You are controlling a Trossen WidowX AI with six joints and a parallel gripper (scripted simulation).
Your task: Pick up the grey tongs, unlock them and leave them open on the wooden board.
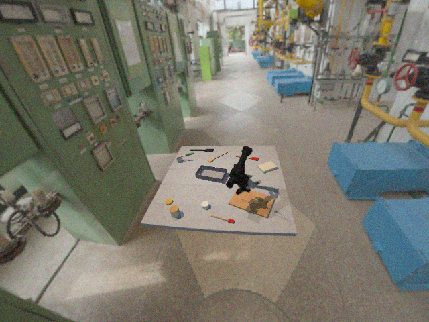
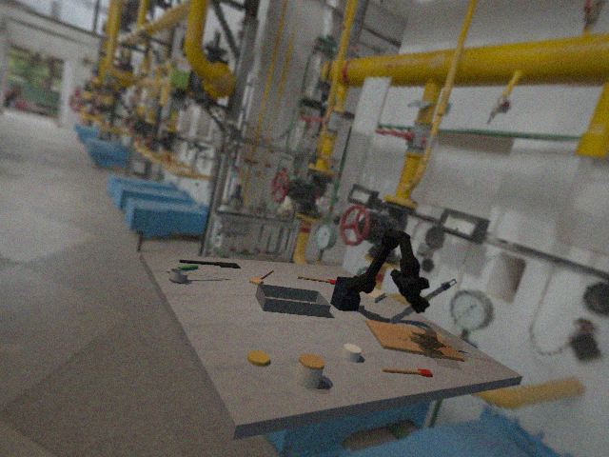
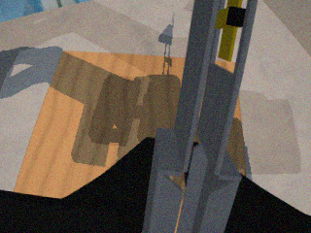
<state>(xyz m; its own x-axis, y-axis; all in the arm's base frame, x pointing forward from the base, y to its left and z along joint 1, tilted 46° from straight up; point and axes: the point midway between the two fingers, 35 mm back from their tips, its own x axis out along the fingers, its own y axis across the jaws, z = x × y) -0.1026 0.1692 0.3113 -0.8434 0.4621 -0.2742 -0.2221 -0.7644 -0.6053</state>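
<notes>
The wooden board is 150 mm below my gripper tip, 30 mm to the right of it and 20 mm behind it. From my gripper tip the other things lie so: red-tipped stick (210 mm to the left, 170 mm ahead, 150 mm below); white cylinder (380 mm ahead, 140 mm below, 110 mm to the left); yellow lock piece (70 mm above, 10 mm to the left).
</notes>
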